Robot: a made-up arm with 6 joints.
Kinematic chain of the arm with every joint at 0, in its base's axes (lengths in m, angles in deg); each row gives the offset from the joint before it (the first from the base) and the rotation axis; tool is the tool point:
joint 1: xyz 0 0 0.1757 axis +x
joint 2: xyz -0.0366 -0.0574 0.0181 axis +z
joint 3: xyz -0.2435 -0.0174 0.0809 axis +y
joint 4: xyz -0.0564 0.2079 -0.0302 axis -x
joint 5: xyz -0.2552 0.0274 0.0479 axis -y
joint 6: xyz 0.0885 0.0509 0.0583 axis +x
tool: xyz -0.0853 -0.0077 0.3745
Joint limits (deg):
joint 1: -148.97..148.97
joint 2: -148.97..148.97
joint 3: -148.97..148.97
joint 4: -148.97..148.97
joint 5: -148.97..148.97
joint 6: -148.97..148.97
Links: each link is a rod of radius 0.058 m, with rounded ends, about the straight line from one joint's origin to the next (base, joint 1, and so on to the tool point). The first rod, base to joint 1, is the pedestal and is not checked.
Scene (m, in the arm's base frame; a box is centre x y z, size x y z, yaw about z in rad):
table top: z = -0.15
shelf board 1: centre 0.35 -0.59 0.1 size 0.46 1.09 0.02 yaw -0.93
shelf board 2: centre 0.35 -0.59 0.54 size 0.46 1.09 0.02 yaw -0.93
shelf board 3: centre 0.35 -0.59 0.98 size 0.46 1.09 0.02 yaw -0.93
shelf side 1: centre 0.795 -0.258 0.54 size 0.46 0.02 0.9 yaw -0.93
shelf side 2: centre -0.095 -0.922 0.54 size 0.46 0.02 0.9 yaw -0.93
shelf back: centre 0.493 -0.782 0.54 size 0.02 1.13 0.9 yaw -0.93
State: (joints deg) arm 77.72 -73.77 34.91 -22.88 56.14 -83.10
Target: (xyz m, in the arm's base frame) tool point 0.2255 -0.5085 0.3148
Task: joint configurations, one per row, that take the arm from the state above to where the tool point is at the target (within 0.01 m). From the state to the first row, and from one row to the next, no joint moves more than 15 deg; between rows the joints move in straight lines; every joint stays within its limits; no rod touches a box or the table.
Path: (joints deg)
1: 67.93 -74.11 36.63 -35.60 57.49 -91.72
2: 58.13 -74.45 38.35 -48.32 58.83 -100.34
3: 48.34 -74.78 40.08 -61.03 60.18 -108.96
4: 38.55 -75.12 41.80 -73.75 61.53 -117.58
5: 28.75 -75.46 43.52 -86.47 62.87 -126.19
6: 18.96 -75.80 45.24 -99.19 64.22 -134.81
7: 31.94 -71.02 47.38 -96.74 67.40 -136.04
8: 44.92 -66.24 49.51 -94.30 70.59 -137.27
9: 57.89 -61.46 51.64 -91.85 73.77 -138.50
10: 70.87 -56.68 53.77 -89.41 76.95 -139.73
11: 83.85 -51.90 55.91 -86.96 80.13 -140.95
12: 87.69 -58.11 55.19 -77.89 73.60 -127.26
13: 91.53 -64.33 54.48 -68.82 67.06 -113.57

